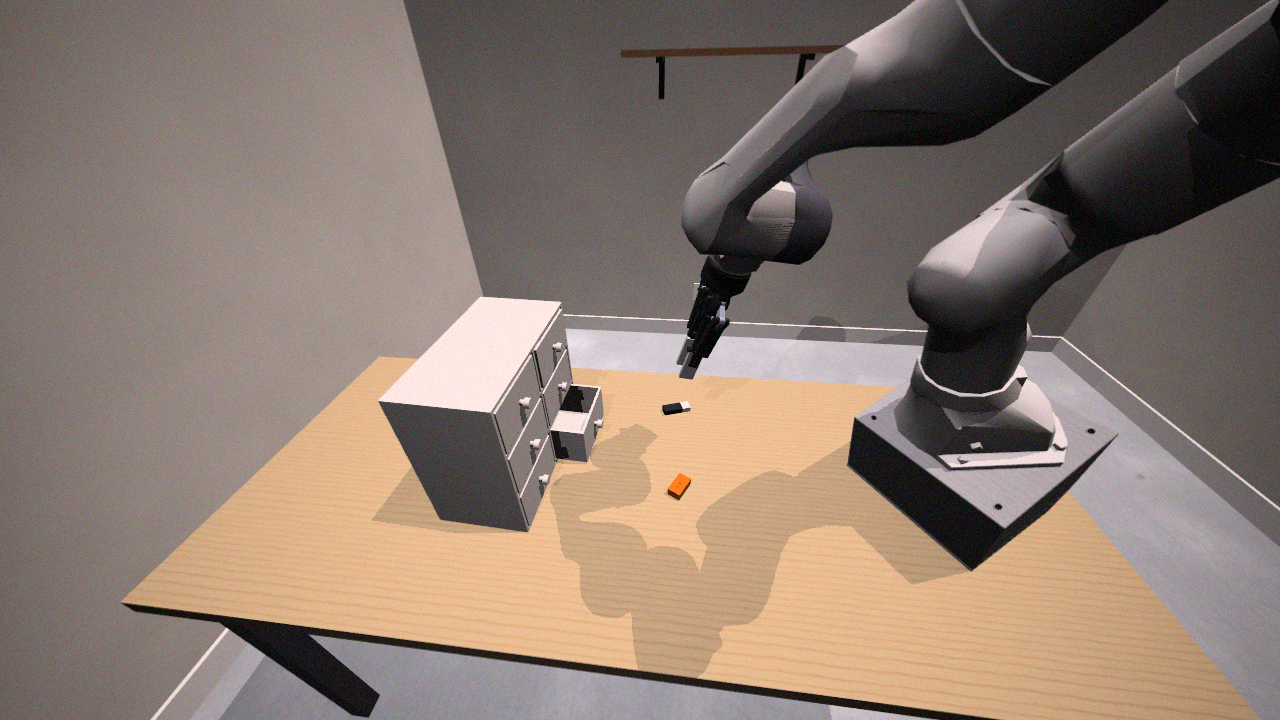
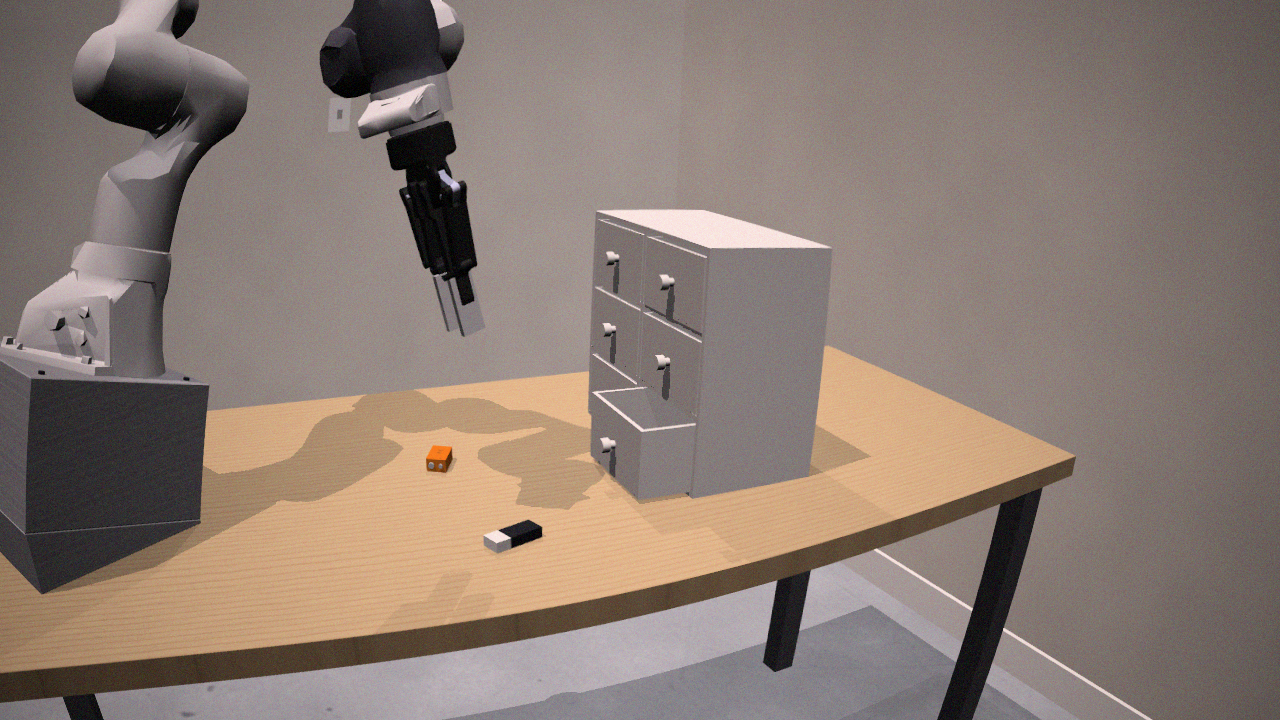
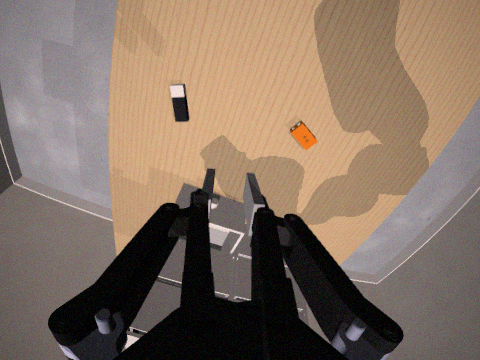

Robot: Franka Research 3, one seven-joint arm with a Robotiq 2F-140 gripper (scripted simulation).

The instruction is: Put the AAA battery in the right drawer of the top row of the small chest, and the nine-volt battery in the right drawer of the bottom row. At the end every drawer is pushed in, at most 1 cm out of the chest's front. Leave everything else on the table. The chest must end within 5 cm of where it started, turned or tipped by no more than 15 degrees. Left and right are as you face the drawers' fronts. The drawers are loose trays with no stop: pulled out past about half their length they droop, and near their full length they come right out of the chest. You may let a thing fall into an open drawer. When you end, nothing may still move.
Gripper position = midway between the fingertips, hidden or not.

Observation:
In view: the gripper (image 2: 465,329), a drawer (image 2: 650,454), a drawer (image 1: 553,342), a drawer (image 1: 539,477), a drawer (image 3: 221,264), a drawer (image 3: 242,290) and a drawer (image 1: 511,413).
The gripper also shows in image 1 (image 1: 684,370) and in image 3 (image 3: 229,183).

